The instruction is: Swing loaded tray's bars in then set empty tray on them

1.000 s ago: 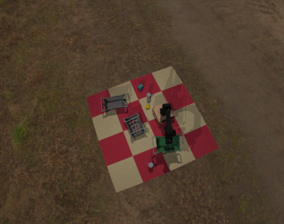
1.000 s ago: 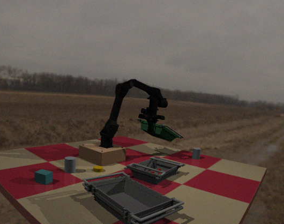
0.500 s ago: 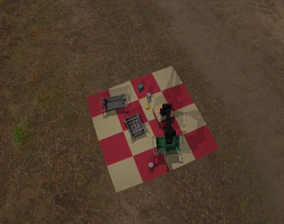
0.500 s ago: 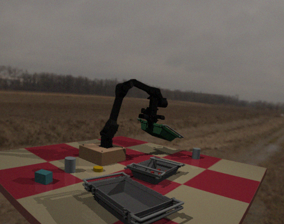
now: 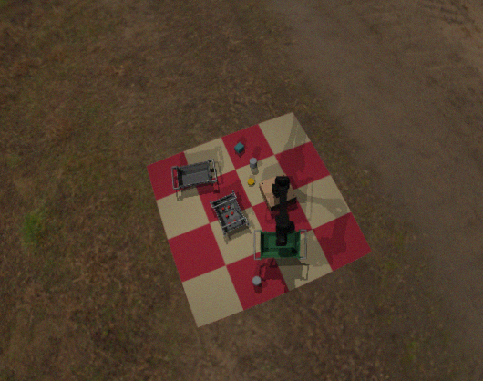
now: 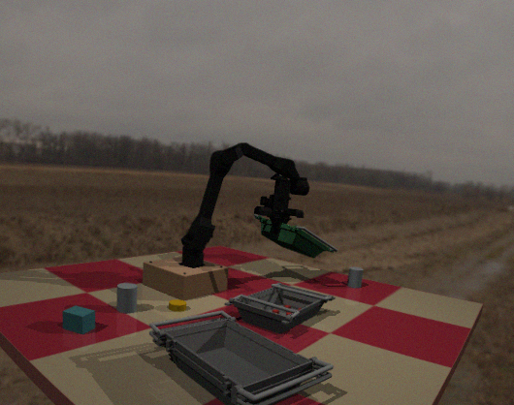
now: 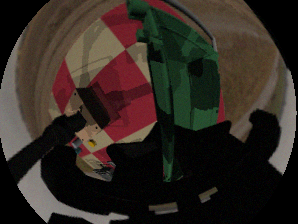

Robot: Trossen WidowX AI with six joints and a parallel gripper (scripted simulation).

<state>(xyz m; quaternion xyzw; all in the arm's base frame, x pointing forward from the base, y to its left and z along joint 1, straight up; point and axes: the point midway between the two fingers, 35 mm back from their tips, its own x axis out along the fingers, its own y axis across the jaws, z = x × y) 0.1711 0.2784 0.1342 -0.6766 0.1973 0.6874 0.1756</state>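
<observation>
My gripper tip is 70 mm to the right of the green tray and 40 mm short of it. Also, from my gripper tip: yellow disc (480 mm to the right, 170 mm below, 60 mm behind); teal cube (770 mm to the right, 150 mm below, 130 mm behind).
</observation>
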